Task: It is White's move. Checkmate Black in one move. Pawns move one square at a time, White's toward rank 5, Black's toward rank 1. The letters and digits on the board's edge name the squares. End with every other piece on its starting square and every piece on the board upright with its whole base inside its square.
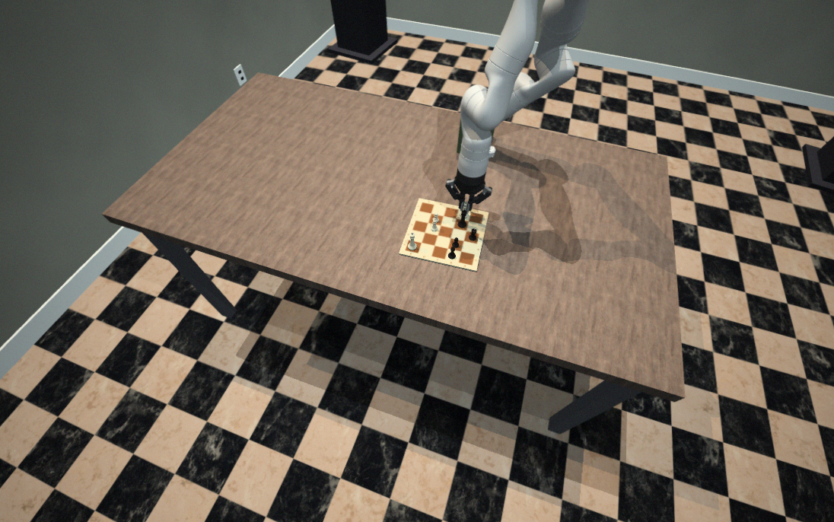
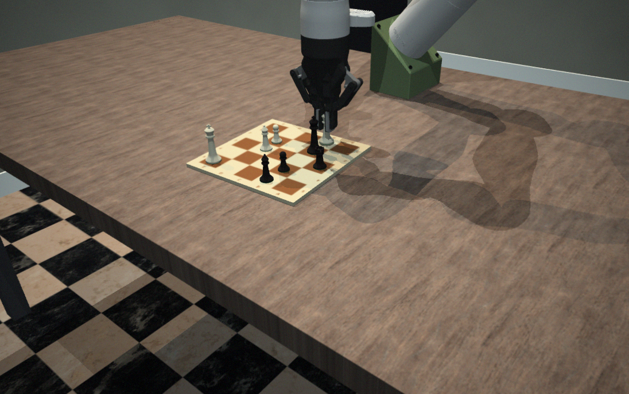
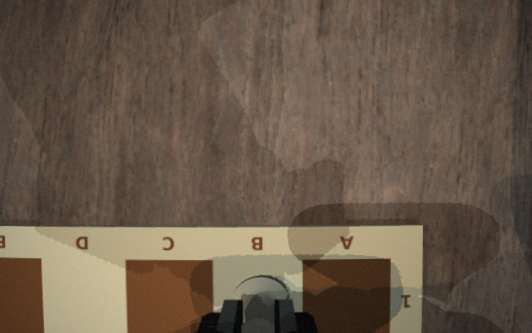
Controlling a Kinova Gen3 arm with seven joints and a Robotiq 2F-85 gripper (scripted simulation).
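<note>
Now: hand 20 mm above the white queen. Round my hand: white pawn (60 mm ahead, 70 mm to the right, 30 mm below); black king (40 mm ahead, 10 mm to the left, 10 mm below); chessboard (80 mm ahead, 20 mm to the right, 50 mm below).
</note>
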